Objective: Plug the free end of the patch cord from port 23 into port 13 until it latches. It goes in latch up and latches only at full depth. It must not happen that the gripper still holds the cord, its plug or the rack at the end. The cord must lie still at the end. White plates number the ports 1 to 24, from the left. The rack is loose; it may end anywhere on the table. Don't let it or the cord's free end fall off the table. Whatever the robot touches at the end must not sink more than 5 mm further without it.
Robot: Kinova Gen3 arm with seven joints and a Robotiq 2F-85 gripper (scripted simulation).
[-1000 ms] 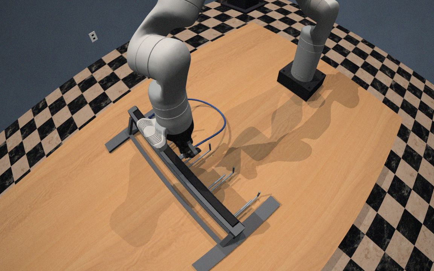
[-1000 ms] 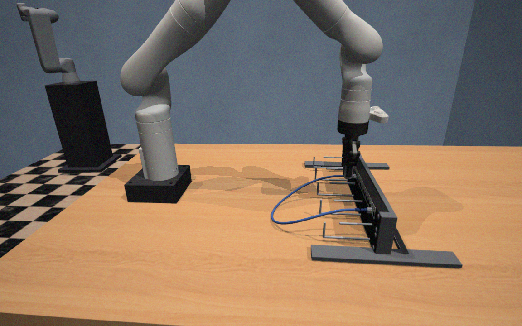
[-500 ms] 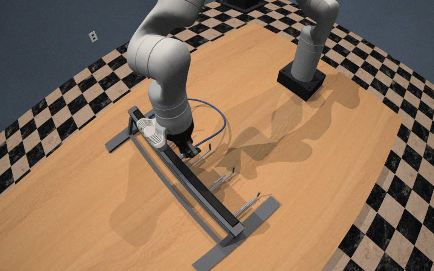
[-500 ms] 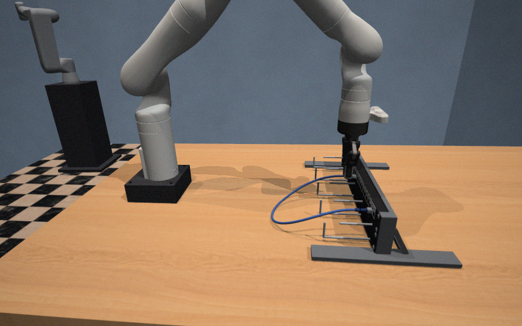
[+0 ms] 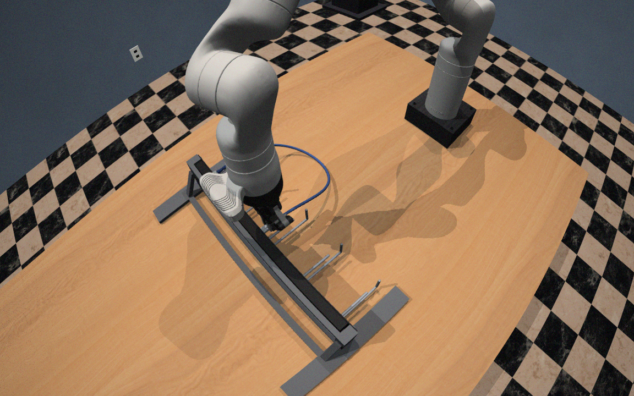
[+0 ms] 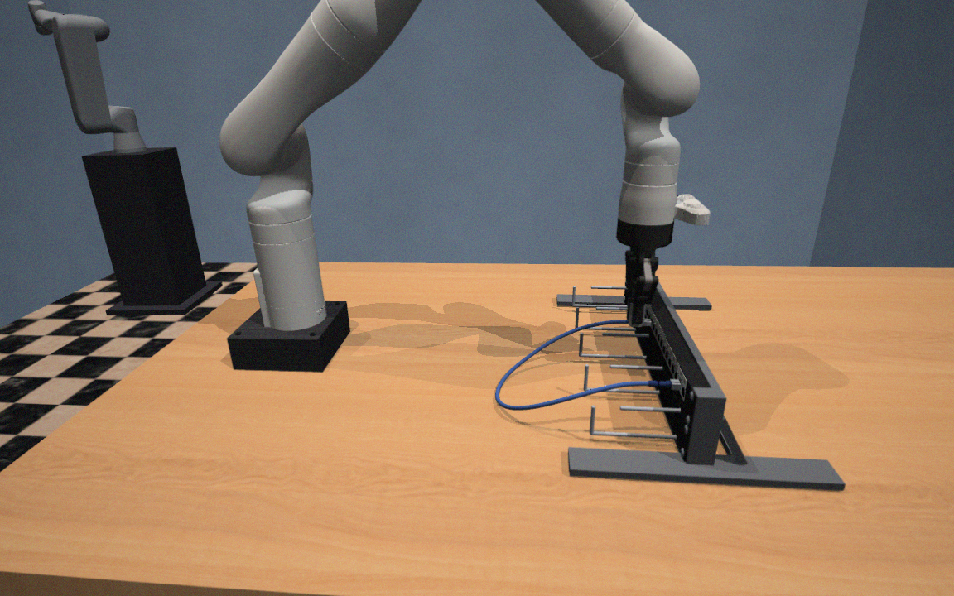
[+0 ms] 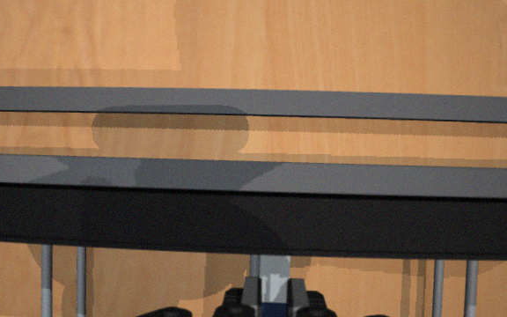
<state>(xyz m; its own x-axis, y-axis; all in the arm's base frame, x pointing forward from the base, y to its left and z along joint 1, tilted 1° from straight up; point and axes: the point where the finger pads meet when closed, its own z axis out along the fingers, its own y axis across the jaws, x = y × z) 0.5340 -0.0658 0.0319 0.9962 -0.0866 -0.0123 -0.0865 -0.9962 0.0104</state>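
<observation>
Now: hand 10 mm short of the plug and 10 mm above it.
</observation>
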